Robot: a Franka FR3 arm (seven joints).
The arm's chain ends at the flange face. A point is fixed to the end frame.
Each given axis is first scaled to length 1.
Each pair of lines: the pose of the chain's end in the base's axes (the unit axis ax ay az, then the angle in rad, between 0 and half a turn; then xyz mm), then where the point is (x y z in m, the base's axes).
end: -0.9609 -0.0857 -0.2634 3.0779 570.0 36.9 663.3
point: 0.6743 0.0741 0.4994
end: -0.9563 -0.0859 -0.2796 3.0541 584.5 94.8 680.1
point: 0.6936 0.1368 0.5205
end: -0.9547 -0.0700 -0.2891 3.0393 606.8 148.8 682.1
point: 0.7197 0.1918 0.5254
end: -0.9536 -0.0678 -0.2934 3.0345 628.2 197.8 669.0
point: 0.7425 0.2414 0.5135
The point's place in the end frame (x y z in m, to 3 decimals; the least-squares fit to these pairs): 0.010 -0.015 0.197
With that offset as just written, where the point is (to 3 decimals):
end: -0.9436 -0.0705 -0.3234 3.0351 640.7 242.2 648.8
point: 0.764 0.287 0.501
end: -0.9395 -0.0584 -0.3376 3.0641 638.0 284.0 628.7
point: 0.768 0.322 0.484
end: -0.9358 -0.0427 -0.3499 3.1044 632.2 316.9 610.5
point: 0.767 0.345 0.468
